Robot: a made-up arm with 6 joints.
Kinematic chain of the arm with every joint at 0, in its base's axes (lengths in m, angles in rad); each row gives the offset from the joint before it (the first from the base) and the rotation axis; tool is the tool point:
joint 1: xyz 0 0 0.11 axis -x
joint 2: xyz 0.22 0.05 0 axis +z
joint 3: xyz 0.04 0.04 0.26 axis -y
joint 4: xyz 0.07 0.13 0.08 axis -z
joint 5: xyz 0.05 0 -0.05 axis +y
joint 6: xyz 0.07 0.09 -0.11 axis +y
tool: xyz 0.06 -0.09 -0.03
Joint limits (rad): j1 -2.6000..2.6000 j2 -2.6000..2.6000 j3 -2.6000..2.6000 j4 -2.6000..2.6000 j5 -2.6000..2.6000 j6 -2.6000..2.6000
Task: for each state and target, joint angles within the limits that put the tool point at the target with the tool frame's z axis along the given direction. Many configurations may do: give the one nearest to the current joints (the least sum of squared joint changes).
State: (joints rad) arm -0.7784 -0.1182 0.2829 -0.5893 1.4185 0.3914
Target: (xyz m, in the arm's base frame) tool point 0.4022 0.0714 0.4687 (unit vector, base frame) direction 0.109 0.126 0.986
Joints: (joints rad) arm -0.6643 0.2053 0.9704 -0.7507 0.6371 0.7449
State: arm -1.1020 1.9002 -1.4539 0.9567 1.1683 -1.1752
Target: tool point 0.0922 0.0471 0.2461 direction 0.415 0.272 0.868
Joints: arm -0.5101 1.3592 -0.6677 0.9538 1.0146 -0.6813
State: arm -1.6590 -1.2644 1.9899 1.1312 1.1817 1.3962
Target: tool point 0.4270 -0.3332 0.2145 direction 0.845 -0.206 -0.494
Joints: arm -1.9297 -0.8484 2.1605 1.1483 1.5865 1.9798
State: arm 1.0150 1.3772 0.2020 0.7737 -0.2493 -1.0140
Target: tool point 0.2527 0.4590 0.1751 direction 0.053 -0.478 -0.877
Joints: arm 1.0274 0.7627 0.7866 0.7697 -0.8512 -1.8006
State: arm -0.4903 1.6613 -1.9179 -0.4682 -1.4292 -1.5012
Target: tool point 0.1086 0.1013 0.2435 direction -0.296 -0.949 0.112
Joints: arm -0.7456 1.2585 -1.9617 0.2173 -1.2994 -1.4075
